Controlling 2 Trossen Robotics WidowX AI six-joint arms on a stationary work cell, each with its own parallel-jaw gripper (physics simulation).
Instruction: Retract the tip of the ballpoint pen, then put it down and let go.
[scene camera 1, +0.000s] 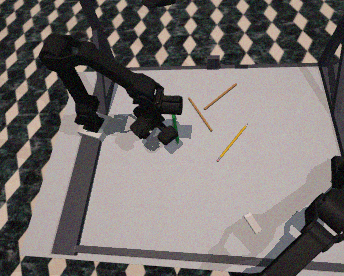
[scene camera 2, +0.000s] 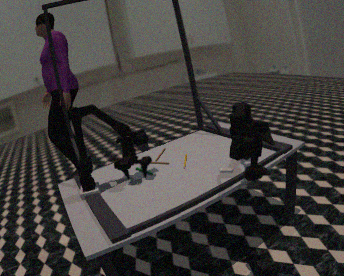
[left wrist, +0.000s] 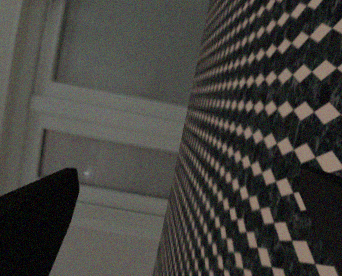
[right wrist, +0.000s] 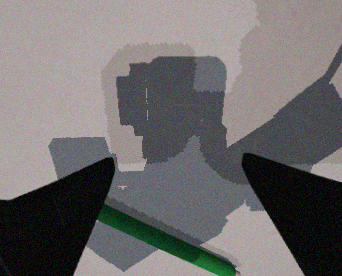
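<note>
The green ballpoint pen lies flat on the grey table. My right gripper is open and empty, fingers pointing down just above the table. In scene camera 1 the pen lies right beside one finger, partly hidden by the wrist. In the right wrist view it runs aslant from under the left finger to the bottom right, on the camera's side of the fingertips. My left arm is folded up at the table's far end. Its gripper is open; one finger shows in the left wrist view.
Two brown sticks, a yellow pencil and a white eraser lie on the table. A person in purple stands behind the right arm. A dark frame post rises at the back.
</note>
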